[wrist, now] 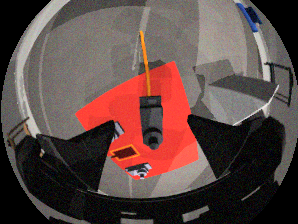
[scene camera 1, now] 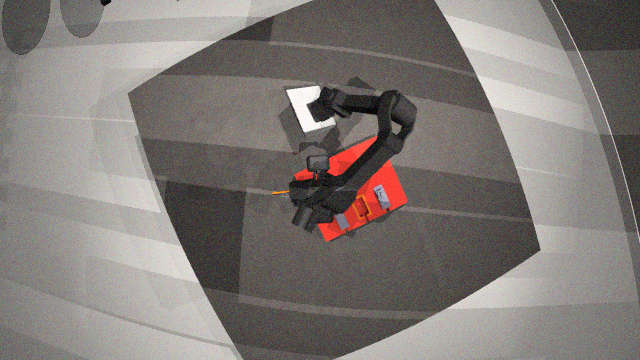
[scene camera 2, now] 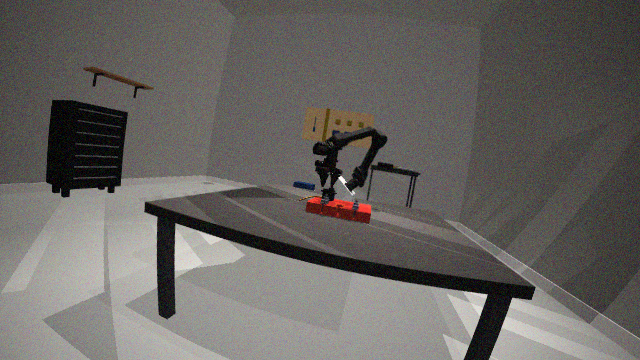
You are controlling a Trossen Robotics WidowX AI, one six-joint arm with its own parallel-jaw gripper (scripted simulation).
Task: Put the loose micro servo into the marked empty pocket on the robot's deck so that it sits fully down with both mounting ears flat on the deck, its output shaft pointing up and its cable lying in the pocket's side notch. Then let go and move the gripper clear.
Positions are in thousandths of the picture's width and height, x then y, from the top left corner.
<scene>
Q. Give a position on a micro servo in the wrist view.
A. At 508, 502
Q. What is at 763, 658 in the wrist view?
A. My gripper.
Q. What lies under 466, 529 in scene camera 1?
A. My gripper.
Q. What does my gripper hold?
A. Nothing.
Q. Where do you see a deck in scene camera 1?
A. At 530, 454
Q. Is my gripper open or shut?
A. Open.
</scene>
